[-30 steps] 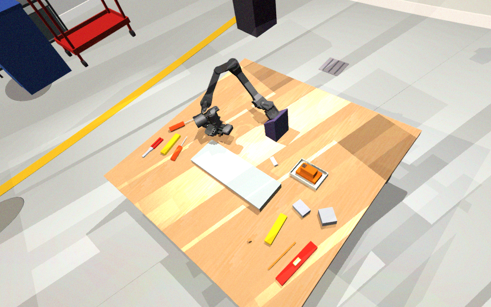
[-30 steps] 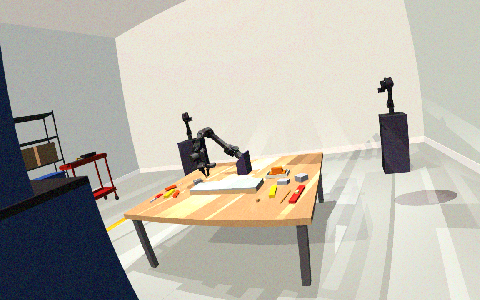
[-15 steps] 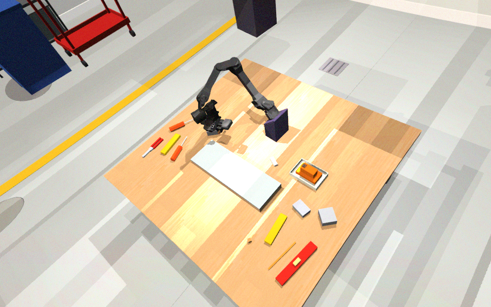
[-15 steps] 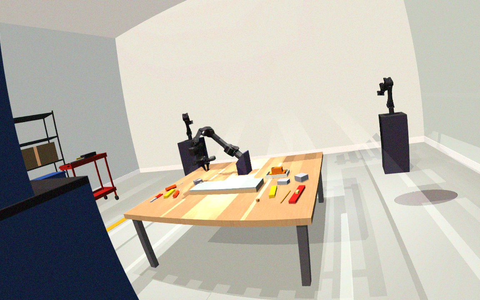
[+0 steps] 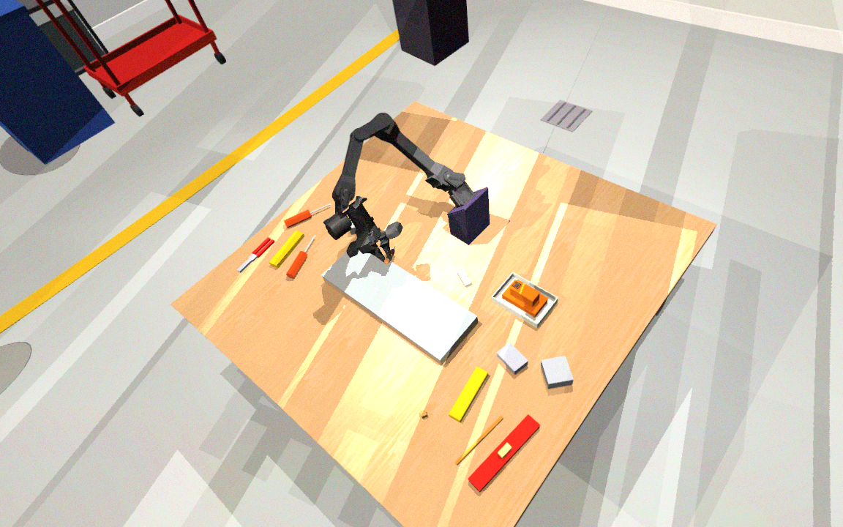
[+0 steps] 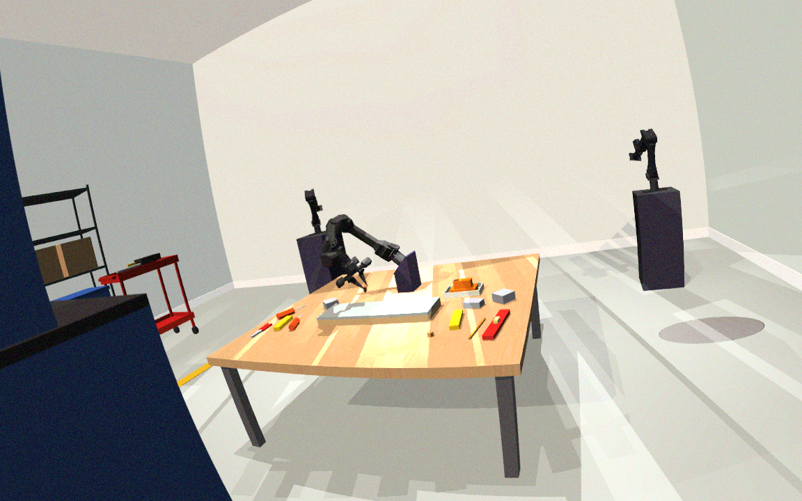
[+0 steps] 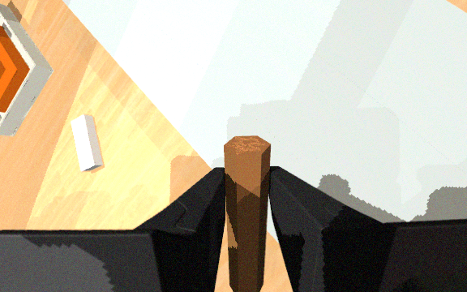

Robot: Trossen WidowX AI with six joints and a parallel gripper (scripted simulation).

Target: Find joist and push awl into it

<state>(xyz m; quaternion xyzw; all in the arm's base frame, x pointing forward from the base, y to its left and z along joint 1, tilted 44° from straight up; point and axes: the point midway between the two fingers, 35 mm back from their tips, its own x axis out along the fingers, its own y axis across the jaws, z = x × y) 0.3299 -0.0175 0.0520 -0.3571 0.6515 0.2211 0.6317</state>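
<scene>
Right now my gripper tip is 40 mm past the awl, 30 mm to the left of it and 20 mm above it. From my gripper tip the other things lie so: orange stud finder: 350 mm to the left, 220 mm behind, 70 mm below; thin stick: 550 mm to the left, 190 mm ahead, 120 mm below; white tray: 370 mm to the left, 220 mm behind, 110 mm below.
</scene>
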